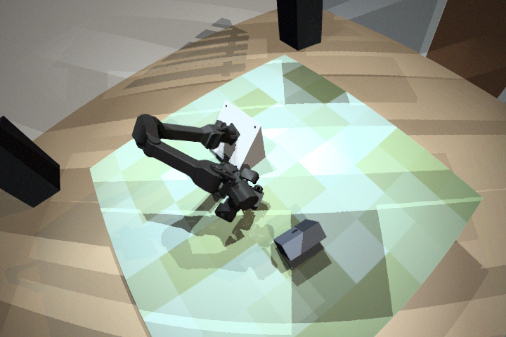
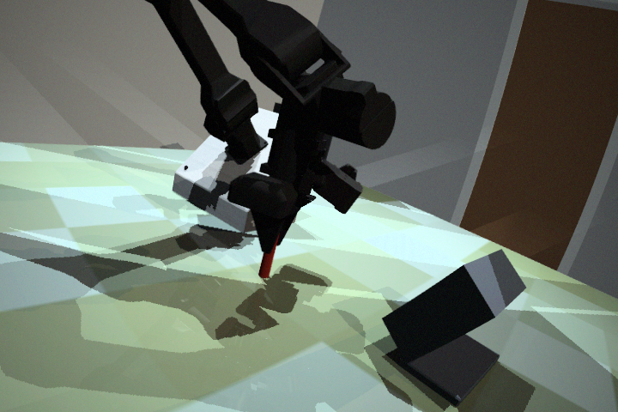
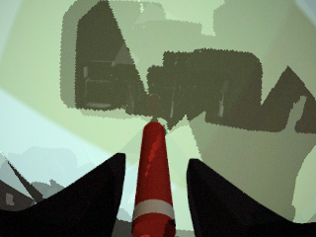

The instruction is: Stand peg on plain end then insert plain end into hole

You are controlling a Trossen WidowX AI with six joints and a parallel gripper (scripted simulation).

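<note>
Now: gripper tip 220 mm short of the sloped panel, 90 mm to the right of it and 30 mm below it. From my gripper tip the other things lie so: flat foot 240 mm ahead, 90 mm to the left, 40 mm below; then peg 20 mm above.
</note>
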